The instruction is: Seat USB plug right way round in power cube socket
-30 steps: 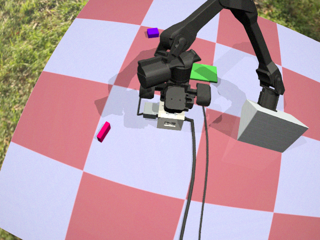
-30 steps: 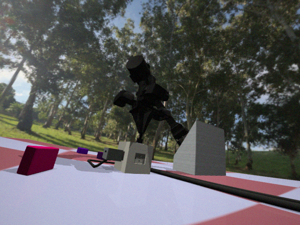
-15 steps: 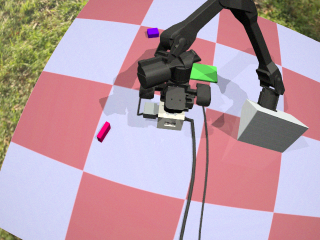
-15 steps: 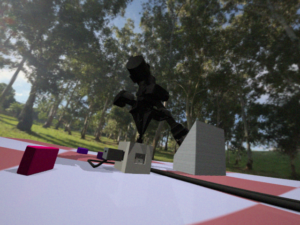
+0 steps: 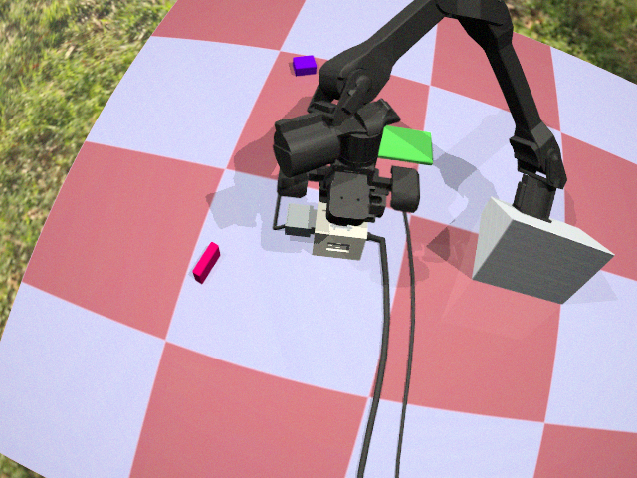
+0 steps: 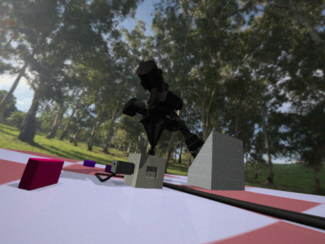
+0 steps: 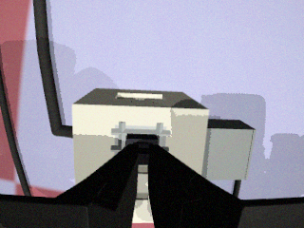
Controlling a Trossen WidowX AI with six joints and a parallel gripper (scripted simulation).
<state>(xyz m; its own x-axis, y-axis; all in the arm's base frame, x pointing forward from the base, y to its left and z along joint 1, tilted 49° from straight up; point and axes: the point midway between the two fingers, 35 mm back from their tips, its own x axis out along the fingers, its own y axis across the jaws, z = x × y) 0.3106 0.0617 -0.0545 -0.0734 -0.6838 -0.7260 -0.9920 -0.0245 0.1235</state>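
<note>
My gripper tip is now 20 mm above the black USB plug. From my gripper tip the other things lie so: green pad 70 mm behind, 230 mm to the right, 100 mm below; socket 40 mm below; magenta block 190 mm ahead, 80 mm to the left, 90 mm below.
</note>
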